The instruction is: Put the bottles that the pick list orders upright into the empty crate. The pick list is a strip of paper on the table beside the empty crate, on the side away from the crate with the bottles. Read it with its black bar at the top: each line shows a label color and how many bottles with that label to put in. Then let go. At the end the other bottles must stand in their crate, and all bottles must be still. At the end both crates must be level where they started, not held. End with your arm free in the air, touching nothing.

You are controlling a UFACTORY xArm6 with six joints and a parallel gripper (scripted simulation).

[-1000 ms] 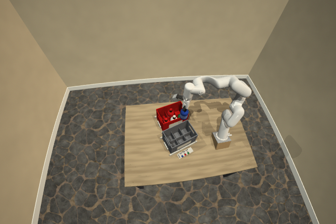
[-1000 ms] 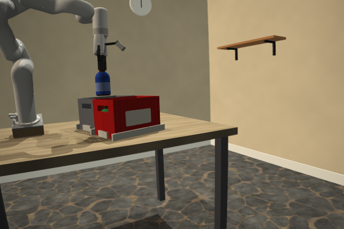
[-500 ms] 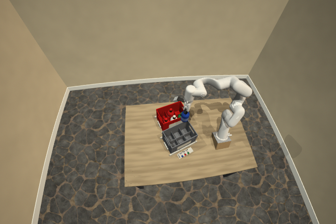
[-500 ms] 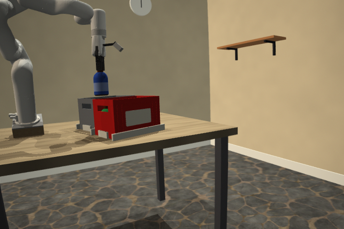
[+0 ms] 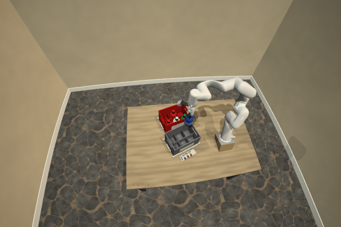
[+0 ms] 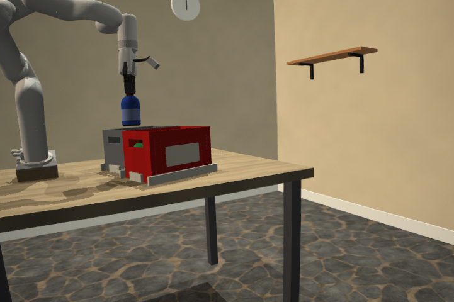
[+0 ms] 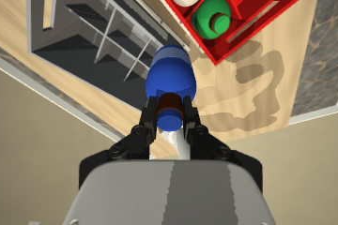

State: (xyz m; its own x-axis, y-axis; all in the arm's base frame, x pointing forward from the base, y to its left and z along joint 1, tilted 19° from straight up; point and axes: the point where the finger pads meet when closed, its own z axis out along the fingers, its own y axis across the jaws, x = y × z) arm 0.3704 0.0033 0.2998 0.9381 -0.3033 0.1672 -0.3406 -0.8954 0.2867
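Right now the blue bottle is 7 cm below my hand. Round my hand: green-label bottle: 25 cm below, 11 cm to the right, 2 cm ahead; then white-label bottle: 25 cm below, 10 cm ahead, 7 cm to the right; then grey crate: 25 cm below, 12 cm to the left, 4 cm ahead.
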